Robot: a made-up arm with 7 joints. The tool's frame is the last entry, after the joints. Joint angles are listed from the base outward. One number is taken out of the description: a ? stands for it. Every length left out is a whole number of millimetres.
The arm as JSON. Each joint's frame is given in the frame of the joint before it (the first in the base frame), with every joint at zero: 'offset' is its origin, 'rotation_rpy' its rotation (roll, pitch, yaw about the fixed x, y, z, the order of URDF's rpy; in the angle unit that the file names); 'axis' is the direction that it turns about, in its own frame. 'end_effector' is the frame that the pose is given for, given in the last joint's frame.
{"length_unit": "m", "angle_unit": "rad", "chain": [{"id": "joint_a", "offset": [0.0, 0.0, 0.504], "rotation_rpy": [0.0, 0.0, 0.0], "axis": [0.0, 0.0, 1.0]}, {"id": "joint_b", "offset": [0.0, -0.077, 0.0], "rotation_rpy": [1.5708, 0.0, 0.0], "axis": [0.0, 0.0, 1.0]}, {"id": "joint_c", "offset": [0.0, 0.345, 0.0], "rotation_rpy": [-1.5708, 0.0, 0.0], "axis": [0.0, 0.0, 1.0]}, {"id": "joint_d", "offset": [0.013, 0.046, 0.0], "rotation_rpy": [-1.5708, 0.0, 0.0], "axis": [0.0, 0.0, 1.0]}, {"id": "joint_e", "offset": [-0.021, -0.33, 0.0], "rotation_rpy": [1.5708, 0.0, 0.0], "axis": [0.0, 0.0, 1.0]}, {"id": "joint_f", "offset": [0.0, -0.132, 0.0], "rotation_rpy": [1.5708, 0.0, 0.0], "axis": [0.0, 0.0, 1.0]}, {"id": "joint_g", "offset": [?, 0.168, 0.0], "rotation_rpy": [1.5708, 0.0, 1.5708], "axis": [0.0, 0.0, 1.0]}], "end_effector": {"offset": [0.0, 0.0, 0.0], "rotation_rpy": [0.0, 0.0, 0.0]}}
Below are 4 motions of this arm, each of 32 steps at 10 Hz.
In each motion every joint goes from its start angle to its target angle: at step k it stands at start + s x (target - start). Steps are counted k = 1, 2, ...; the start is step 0. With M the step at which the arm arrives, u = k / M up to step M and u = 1 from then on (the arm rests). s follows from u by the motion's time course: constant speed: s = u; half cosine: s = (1 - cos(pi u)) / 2; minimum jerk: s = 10 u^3 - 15 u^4 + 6 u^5.
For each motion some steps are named. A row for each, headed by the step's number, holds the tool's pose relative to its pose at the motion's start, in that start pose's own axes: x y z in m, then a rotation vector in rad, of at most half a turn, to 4 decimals.
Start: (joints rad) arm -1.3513 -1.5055 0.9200 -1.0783 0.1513 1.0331 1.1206
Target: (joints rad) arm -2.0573 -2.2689 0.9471 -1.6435 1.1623 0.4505 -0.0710
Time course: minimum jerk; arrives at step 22
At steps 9, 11, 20, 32:
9: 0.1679 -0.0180 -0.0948 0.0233 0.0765 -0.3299
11: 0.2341 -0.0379 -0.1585 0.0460 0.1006 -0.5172
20: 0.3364 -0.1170 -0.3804 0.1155 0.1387 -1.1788
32: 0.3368 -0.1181 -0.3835 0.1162 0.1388 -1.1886

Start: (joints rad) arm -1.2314 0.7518 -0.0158 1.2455 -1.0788 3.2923 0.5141
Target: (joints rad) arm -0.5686 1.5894 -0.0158 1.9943 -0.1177 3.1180 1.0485
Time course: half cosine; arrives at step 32
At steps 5, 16, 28, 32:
5: 0.0182 -0.0017 -0.0120 -0.0751 0.0532 0.0230
16: 0.1271 -0.0529 -0.1340 -0.5915 0.5208 0.2414
28: 0.1716 -0.1827 -0.2758 -1.0228 1.1439 0.5099
32: 0.1718 -0.1965 -0.2859 -1.0522 1.2013 0.5314

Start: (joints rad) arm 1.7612 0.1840 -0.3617 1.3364 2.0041 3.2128 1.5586
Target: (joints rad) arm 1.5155 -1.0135 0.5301 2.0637 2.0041 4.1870 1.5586
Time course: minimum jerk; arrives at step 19
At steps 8, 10, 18, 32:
8: 0.1599 -0.0022 -0.0524 0.4036 -0.2263 -0.6783
10: 0.2310 -0.0238 -0.0657 0.6103 -0.4096 -1.0406
18: 0.3184 -0.1046 -0.0846 0.8539 -0.9562 -1.8441
32: 0.3185 -0.1049 -0.0847 0.8538 -0.9580 -1.8464

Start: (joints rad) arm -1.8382 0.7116 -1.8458 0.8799 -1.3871 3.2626 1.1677
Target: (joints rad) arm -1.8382 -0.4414 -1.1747 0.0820 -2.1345 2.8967 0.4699
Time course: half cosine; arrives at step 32
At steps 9, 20, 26, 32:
9: 0.0232 -0.0444 0.1532 0.2620 -0.1072 -0.2707
20: 0.0087 -0.3341 0.4332 0.8831 -0.0477 -1.0670
26: -0.0207 -0.4860 0.4732 1.0588 0.1371 -1.3900
32: -0.0332 -0.5410 0.4769 1.1025 0.2256 -1.5002

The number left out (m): 0.023
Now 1 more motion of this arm.
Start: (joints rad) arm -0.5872 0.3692 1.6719 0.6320 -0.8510 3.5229 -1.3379
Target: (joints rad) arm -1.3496 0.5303 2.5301 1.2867 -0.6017 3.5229 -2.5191
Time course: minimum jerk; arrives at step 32
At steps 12, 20, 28, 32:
12: 0.0710 -0.0443 -0.0462 0.1372 -0.1715 -0.1434
20: 0.2038 -0.0701 -0.1347 0.5346 -0.3370 -0.3841
28: 0.2798 -0.0563 -0.1839 0.8307 -0.3361 -0.5159
32: 0.2844 -0.0548 -0.1867 0.8499 -0.3334 -0.5236

